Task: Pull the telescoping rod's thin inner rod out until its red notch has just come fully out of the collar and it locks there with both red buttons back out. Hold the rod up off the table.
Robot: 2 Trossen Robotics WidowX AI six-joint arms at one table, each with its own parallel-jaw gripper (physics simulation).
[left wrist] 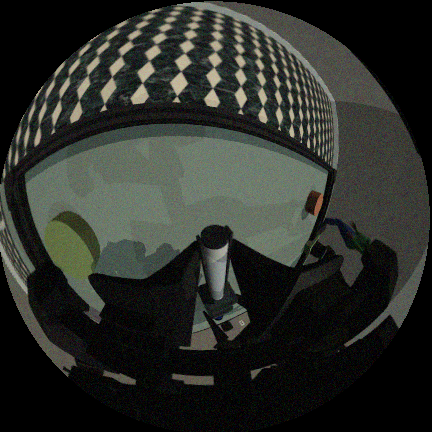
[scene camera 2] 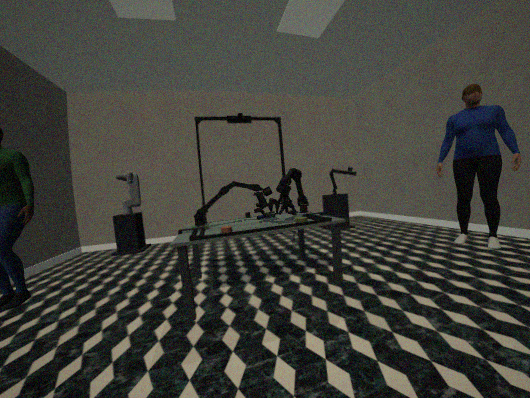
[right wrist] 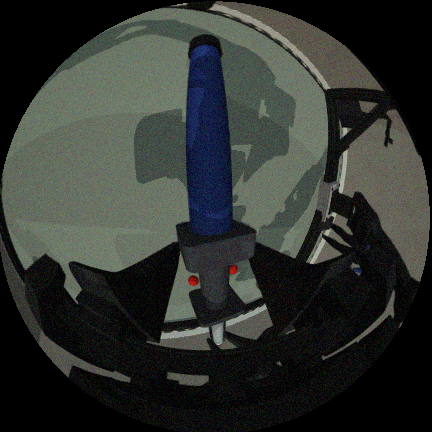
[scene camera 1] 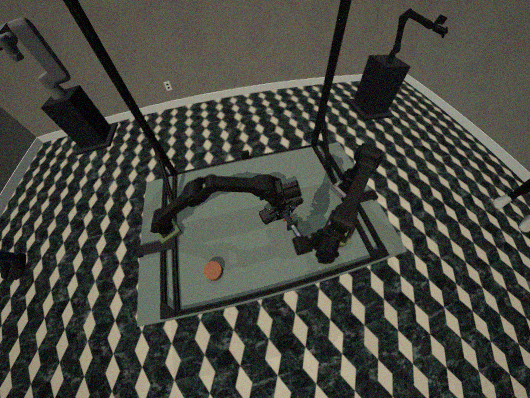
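The telescoping rod (scene camera 1: 295, 230) is held above the table between the grippers. In the right wrist view, its blue handle (right wrist: 209, 145) leads to a dark grey block and collar tube (right wrist: 215, 280), with both red buttons (right wrist: 193, 281) (right wrist: 233, 270) showing out at the sides. My right gripper (right wrist: 212, 246) (scene camera 1: 285, 215) is shut on the grey block, fingers wide. The light inner rod (right wrist: 217, 334) (left wrist: 216, 270) comes out of the collar; its black end cap (left wrist: 214, 237) shows in the left wrist view. My left gripper (left wrist: 213, 244) (scene camera 1: 301, 242) is shut on this inner rod. I cannot make out the red notch.
An orange disc (scene camera 1: 212, 270) (scene camera 2: 226, 229) (left wrist: 314, 203) lies near the table's front edge. A yellow-green disc (left wrist: 72, 245) lies near the left gripper. Black frame posts (scene camera 1: 120, 90) (scene camera 1: 332, 65) rise from the table's sides. People (scene camera 2: 477, 131) and two pedestal-mounted arms stand beyond.
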